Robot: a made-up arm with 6 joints. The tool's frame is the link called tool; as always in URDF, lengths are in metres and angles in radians. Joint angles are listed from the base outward.
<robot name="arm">
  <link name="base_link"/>
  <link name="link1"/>
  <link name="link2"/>
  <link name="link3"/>
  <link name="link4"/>
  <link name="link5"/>
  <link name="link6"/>
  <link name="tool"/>
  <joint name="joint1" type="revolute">
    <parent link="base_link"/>
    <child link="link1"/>
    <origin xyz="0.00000 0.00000 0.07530" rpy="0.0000 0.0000 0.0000"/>
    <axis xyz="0 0 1"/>
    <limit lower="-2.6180" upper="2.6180"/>
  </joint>
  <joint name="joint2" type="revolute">
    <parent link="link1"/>
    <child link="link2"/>
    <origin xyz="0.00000 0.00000 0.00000" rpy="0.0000 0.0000 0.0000"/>
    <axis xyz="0.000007 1 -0.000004"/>
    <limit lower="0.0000" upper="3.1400"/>
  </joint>
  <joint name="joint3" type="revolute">
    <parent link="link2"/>
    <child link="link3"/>
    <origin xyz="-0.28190 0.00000 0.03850" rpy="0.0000 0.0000 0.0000"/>
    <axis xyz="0.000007 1 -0.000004"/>
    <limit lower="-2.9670" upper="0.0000"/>
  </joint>
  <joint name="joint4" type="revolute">
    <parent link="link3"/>
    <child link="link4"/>
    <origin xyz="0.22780 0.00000 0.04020" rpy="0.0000 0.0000 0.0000"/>
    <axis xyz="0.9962 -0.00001 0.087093"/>
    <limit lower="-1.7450" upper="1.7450"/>
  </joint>
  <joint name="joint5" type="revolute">
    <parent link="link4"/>
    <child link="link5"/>
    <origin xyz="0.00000 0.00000 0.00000" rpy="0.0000 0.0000 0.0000"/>
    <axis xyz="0.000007 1 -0.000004"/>
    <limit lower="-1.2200" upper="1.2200"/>
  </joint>
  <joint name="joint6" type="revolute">
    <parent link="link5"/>
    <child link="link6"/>
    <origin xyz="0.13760 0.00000 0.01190" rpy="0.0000 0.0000 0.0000"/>
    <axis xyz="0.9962 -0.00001 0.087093"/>
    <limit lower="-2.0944" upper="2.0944"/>
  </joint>
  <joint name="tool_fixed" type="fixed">
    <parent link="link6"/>
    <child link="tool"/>
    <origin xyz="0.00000 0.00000 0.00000" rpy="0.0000 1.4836 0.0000"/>
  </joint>
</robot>
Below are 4 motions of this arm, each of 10 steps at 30 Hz.
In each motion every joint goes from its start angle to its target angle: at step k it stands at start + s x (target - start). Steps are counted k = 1, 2, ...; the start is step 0. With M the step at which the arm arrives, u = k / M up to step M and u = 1 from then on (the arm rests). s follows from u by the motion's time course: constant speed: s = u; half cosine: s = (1 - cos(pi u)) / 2; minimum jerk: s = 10 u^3 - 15 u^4 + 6 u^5.
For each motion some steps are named. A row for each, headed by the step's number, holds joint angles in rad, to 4 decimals.
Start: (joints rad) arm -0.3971 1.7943 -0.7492 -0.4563 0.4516 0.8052
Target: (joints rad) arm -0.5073 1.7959 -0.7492 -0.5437 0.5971 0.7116
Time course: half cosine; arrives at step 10
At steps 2, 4, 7, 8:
2: -0.4076 1.7945 -0.7492 -0.4646 0.4655 0.7963
4: -0.4352 1.7949 -0.7492 -0.4865 0.5019 0.7729
7: -0.4846 1.7956 -0.7492 -0.5257 0.5671 0.7309
8: -0.4968 1.7957 -0.7492 -0.5354 0.5832 0.7205

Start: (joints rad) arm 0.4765 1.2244 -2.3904 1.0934 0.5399 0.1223
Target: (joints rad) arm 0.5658 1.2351 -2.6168 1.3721 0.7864 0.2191
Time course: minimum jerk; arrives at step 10
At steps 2, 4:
2: 0.4817 1.2250 -2.4035 1.1095 0.5542 0.1279
4: 0.5048 1.2278 -2.4623 1.1819 0.6181 0.1530

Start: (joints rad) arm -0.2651 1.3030 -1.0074 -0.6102 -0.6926 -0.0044
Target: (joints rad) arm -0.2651 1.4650 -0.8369 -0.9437 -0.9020 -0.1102
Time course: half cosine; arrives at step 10
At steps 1, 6, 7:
1: -0.2651 1.3070 -1.0032 -0.6184 -0.6977 -0.0070
6: -0.2651 1.4090 -0.8958 -0.8285 -0.8297 -0.0736
7: -0.2651 1.4316 -0.8720 -0.8750 -0.8588 -0.0884

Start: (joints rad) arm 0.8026 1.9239 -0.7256 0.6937 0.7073 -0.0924
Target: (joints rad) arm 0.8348 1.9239 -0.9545 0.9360 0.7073 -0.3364
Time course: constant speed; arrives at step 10
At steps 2, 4, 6, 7, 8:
2: 0.8090 1.9239 -0.7714 0.7422 0.7073 -0.1412
4: 0.8155 1.9239 -0.8172 0.7906 0.7073 -0.1900
6: 0.8219 1.9239 -0.8629 0.8391 0.7073 -0.2388
7: 0.8251 1.9239 -0.8858 0.8633 0.7073 -0.2632
8: 0.8284 1.9239 -0.9087 0.8875 0.7073 -0.2876

